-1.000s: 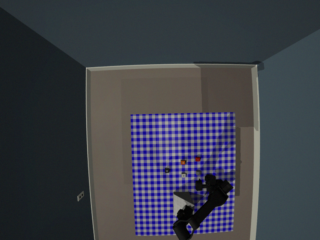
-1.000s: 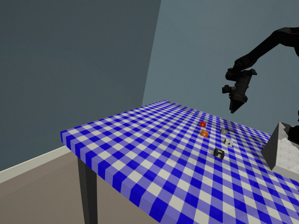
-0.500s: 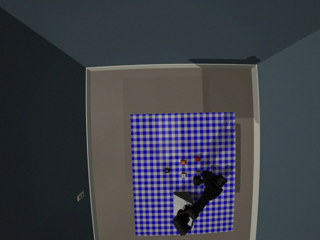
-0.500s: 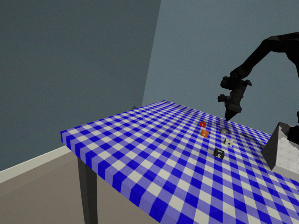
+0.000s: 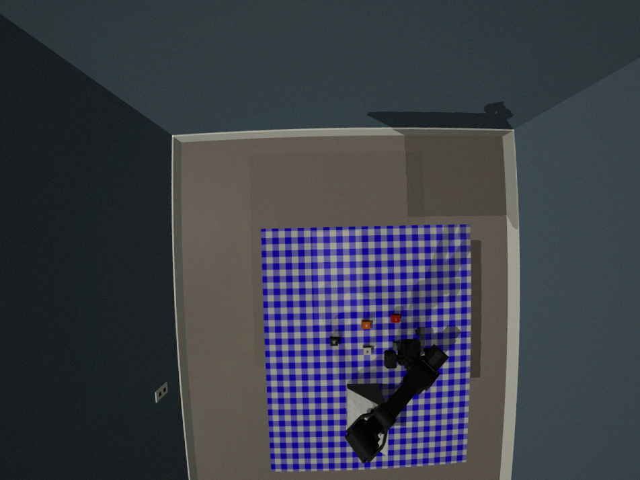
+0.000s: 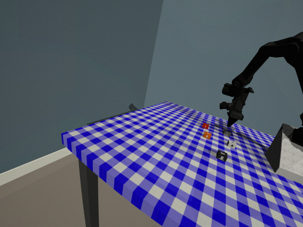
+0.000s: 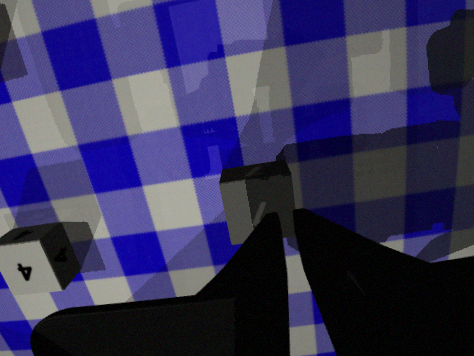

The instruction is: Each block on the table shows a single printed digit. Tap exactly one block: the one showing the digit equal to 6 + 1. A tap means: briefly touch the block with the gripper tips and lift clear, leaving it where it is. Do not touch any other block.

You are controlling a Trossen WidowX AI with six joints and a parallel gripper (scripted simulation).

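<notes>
The grey block is 30 mm below my gripper tip, 10 mm to the left of it and 10 mm behind it. Round my gripper tip: orange block: 150 mm to the left, 70 mm ahead, 30 mm below; then red block: 110 mm ahead, 30 mm to the left, 30 mm below; then white block: 130 mm to the left, 40 mm behind, 30 mm below.
</notes>
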